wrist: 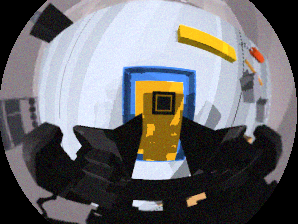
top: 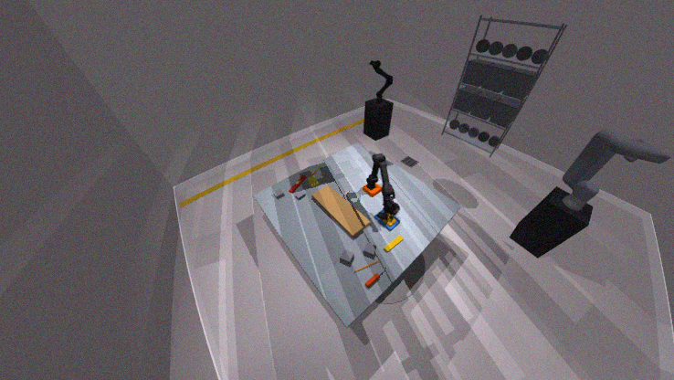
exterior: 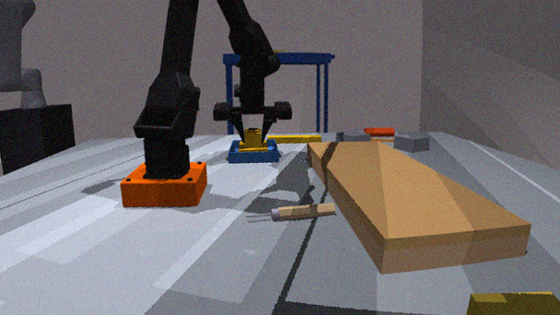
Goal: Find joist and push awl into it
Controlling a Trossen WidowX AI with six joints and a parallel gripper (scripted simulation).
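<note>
The yellow stud finder lies 2 cm above my gripper tip. Also, from my gripper tip: blue tray 1 cm to the right, 2 cm below; green square light 2 cm to the left, 3 cm above; yellow bar 11 cm ahead, 17 cm to the left, 2 cm below.
</note>
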